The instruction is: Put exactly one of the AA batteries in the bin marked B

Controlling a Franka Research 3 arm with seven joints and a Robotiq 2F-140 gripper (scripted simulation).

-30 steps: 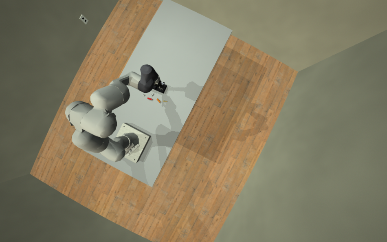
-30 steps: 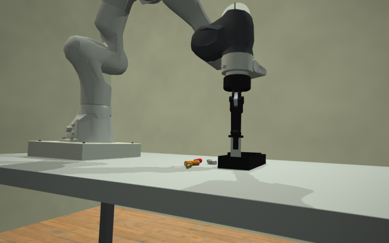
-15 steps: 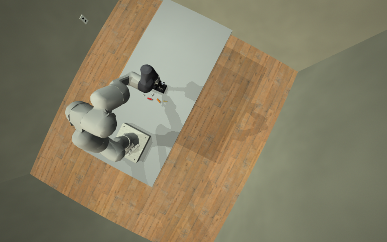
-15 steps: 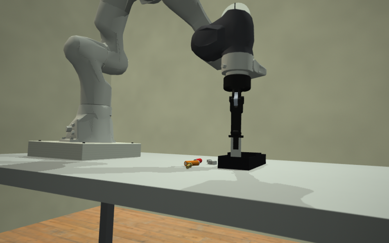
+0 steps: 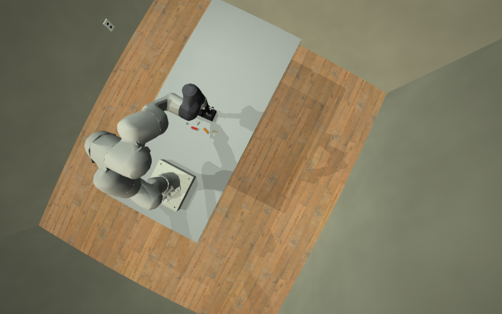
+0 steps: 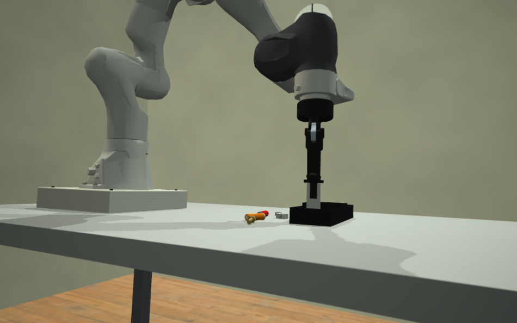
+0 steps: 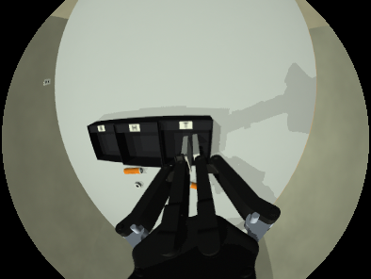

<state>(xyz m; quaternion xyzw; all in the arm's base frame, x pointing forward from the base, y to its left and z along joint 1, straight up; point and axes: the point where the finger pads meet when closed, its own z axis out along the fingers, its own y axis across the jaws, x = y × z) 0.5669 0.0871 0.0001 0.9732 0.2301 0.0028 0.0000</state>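
Now: the black bin 2 cm behind my hand, 9 cm to the left of it and 3 cm below it. The rest, counted from my hand: grey part (11 cm behind, 4 cm to the left, 4 cm below); then yellowish bolt (8 cm behind, 10 cm to the right, 4 cm below); then red cylinder (15 cm behind, 3 cm to the left, 4 cm below).
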